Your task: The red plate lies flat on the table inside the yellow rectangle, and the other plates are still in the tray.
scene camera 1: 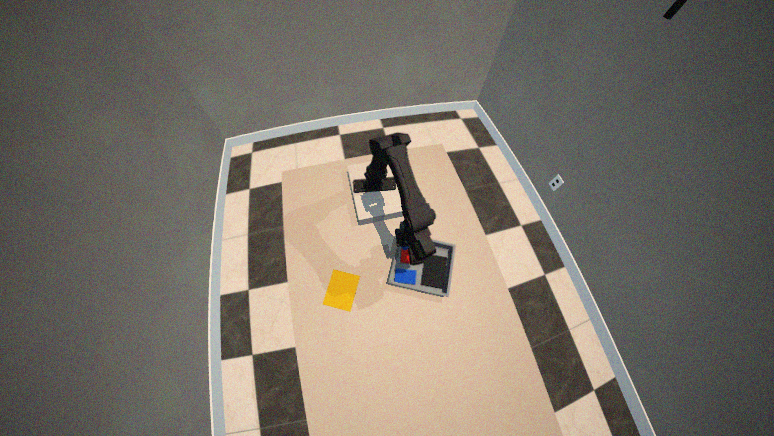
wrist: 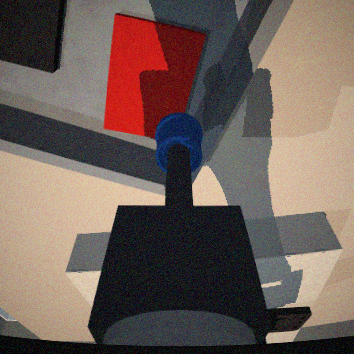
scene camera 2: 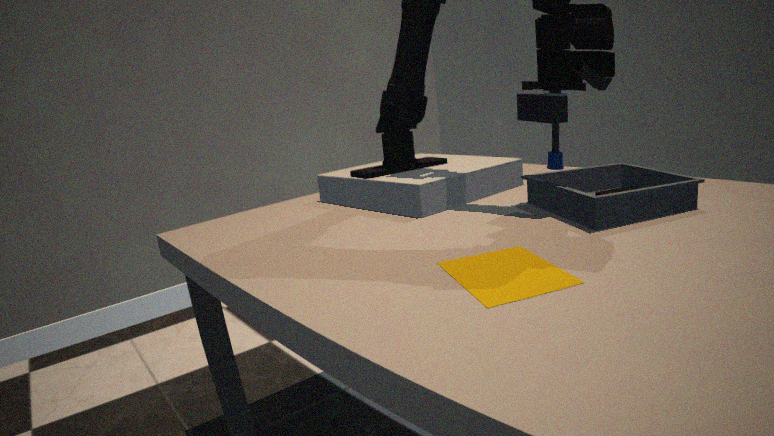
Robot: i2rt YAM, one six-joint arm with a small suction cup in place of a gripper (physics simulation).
Path:
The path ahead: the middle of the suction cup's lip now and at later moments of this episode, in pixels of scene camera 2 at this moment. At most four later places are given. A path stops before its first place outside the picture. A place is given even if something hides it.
My suction cup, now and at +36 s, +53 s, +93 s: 555, 162; 560, 180; 557, 190; 557, 195. At the last of these places it is stuck to a red plate.

